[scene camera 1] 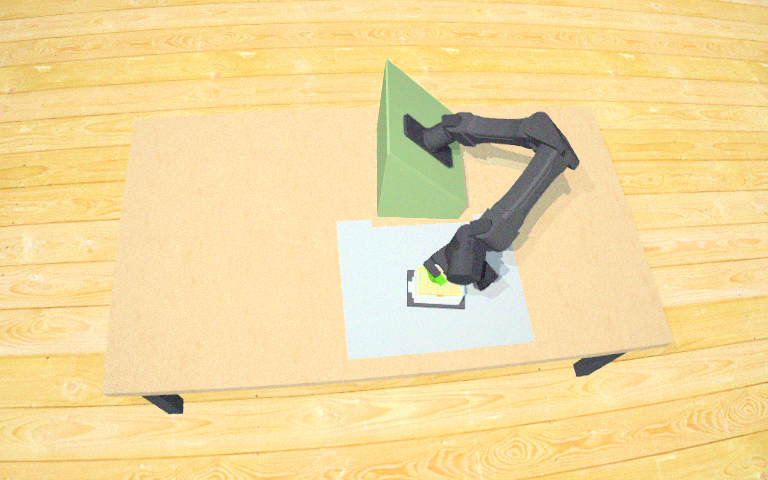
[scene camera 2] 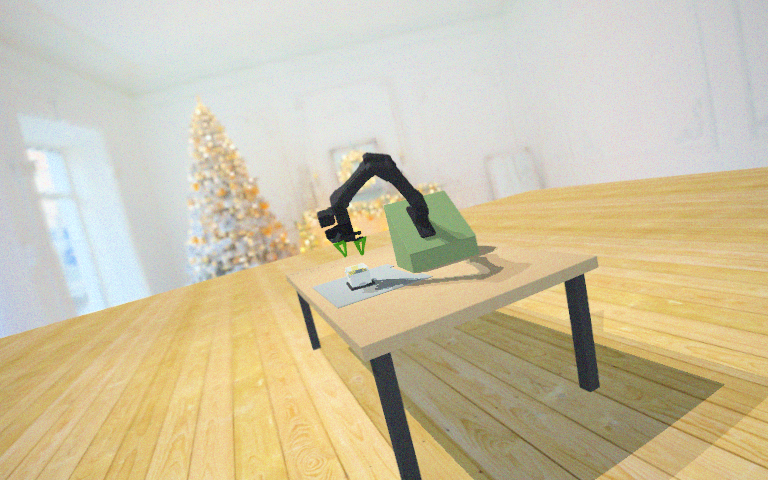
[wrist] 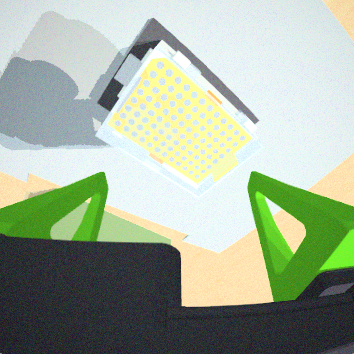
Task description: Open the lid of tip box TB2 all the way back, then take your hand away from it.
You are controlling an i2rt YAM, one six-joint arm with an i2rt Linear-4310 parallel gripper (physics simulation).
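Seen in the pictures: gripper, fingertip midpoint: (scene camera 1: 445, 269) (scene camera 2: 354, 256) (wrist: 177, 179); arm's base, link origin: (scene camera 1: 427, 142) (scene camera 2: 420, 221).
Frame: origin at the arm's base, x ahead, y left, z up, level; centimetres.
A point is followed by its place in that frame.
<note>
A white tip box (scene camera 1: 438, 289) {z -11.7, x 37.7, y 3.5 cm} (scene camera 2: 357, 276) {z -14.6, x 35.9, y 10.2 cm} (wrist: 180, 120) {z -11.7, x 36.0, y 5.5 cm} with a yellow, hole-patterned top and small orange marks on two sides sits on a dark base (scene camera 1: 434, 306) {z -18.8, x 39.7, y 3.7 cm} (wrist: 200, 71) {z -18.6, x 39.1, y 5.3 cm}. No TB2 lettering is readable. No raised lid shows; whether a clear lid lies over the yellow top is hard to tell. My gripper (scene camera 2: 353, 255) {z -6.8, x 34.3, y 4.6 cm} (wrist: 177, 179) {z -6.8, x 34.3, y 4.6 cm} is open and empty, with green fingers wide apart. It hangs above the box without touching it. In the wrist view the box lies beyond the fingertips, turned diagonally. In scene camera 1 the arm hides part of the gripper and the box's right back corner.
A pale blue mat (scene camera 1: 373, 316) {z -19.4, x 42.8, y -12.5 cm} (scene camera 2: 339, 297) {z -19.4, x 46.0, y 17.0 cm} (wrist: 300, 65) {z -19.4, x 46.9, y -2.5 cm} lies under the box on the wooden table (scene camera 1: 243, 226) {z -19.8, x 17.7, y -49.5 cm} (scene camera 2: 430, 302) {z -19.8, x 21.8, y 56.1 cm}. A large green wedge-shaped block (scene camera 1: 416, 186) {z -3.2, x 12.3, y -2.8 cm} (scene camera 2: 441, 255) {z -15.6, x -2.1, y 11.7 cm} stands behind the mat and carries the arm's base. The arm's shadow falls across the mat.
</note>
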